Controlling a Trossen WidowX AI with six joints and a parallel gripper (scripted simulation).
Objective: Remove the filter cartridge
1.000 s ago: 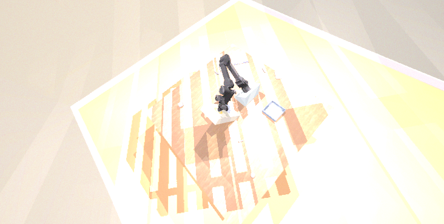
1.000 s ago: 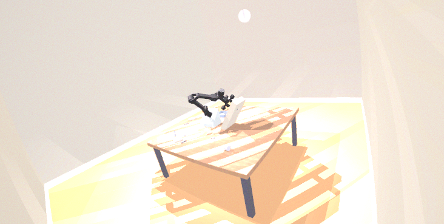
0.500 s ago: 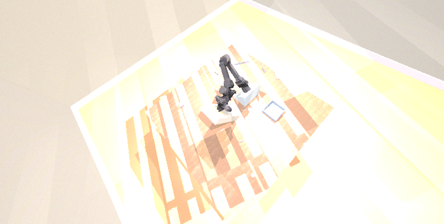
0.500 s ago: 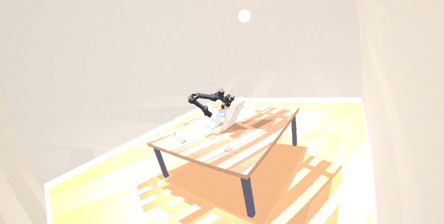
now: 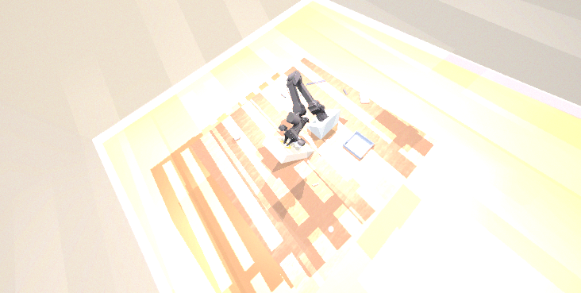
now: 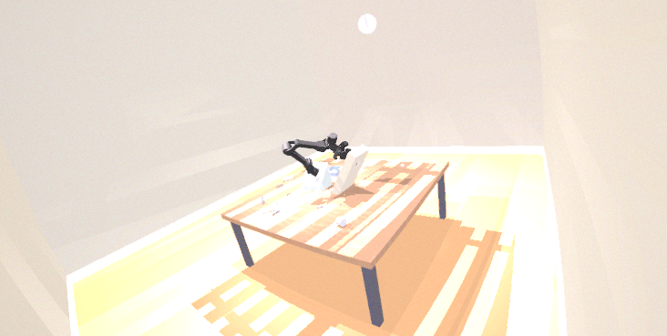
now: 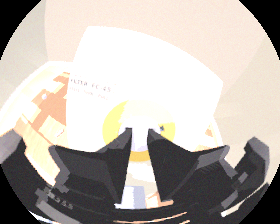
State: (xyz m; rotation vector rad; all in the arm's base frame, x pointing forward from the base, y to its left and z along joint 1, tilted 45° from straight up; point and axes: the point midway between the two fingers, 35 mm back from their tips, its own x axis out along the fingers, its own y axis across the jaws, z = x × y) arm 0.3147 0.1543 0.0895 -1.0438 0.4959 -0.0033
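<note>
Right now my gripper tip is 1 cm short of the filter cartridge and 1 cm above it. From my gripper tip the other things lie so: tray (45 cm behind, 22 cm to the left, 22 cm below); service panel (8 cm below, 4 cm behind, 1 cm to the right).
</note>
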